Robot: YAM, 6 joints.
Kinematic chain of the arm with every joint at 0, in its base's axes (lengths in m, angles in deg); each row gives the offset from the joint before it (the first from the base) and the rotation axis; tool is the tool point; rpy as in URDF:
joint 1: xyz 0 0 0.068 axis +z
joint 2: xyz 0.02 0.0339 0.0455 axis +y
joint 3: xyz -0.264 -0.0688 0 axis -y
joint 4: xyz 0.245 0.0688 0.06 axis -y
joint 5: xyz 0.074 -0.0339 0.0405 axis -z
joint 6: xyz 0.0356 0 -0.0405 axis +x
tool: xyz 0 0 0 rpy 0 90 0
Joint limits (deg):
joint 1: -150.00..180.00
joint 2: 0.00..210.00
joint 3: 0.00..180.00
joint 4: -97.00..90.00
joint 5: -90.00..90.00
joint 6: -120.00..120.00
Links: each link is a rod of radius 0.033 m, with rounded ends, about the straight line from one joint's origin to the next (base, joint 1, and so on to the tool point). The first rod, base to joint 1, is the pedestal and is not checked.
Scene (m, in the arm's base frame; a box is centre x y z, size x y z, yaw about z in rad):
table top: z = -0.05
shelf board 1: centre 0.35 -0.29 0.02 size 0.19 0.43 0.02 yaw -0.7
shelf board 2: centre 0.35 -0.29 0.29 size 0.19 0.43 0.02 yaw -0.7
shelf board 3: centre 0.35 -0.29 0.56 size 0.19 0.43 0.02 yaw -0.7
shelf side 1: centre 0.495 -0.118 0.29 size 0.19 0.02 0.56 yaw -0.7
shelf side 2: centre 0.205 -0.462 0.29 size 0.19 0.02 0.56 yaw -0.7
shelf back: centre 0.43 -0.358 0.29 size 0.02 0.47 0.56 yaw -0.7
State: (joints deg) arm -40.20 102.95 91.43 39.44 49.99 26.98
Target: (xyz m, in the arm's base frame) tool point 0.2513 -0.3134 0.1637
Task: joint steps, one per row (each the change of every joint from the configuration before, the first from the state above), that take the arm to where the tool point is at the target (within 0.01 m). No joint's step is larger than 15 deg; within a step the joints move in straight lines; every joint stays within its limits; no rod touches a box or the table.
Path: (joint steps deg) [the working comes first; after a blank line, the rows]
Joints at the target: -47.23 111.61 58.28 32.10 52.84 26.98
Straight joint move there: touches shelf board 2.

1: 0.20 -12.52 -11.30 -0.56 2.55 0.00
2: 0.20 -12.53 -11.29 -0.56 2.54 0.00
3: 0.19 -12.52 -11.30 -0.55 2.55 0.00
4: -5.27 10.82 -13.31 -4.85 0.59 0.00
5: -5.27 10.83 -13.32 -4.85 0.60 0.00
6: 1.46 12.29 13.69 2.01 -2.99 0.00
7: 1.46 12.29 13.68 2.02 -2.99 0.00

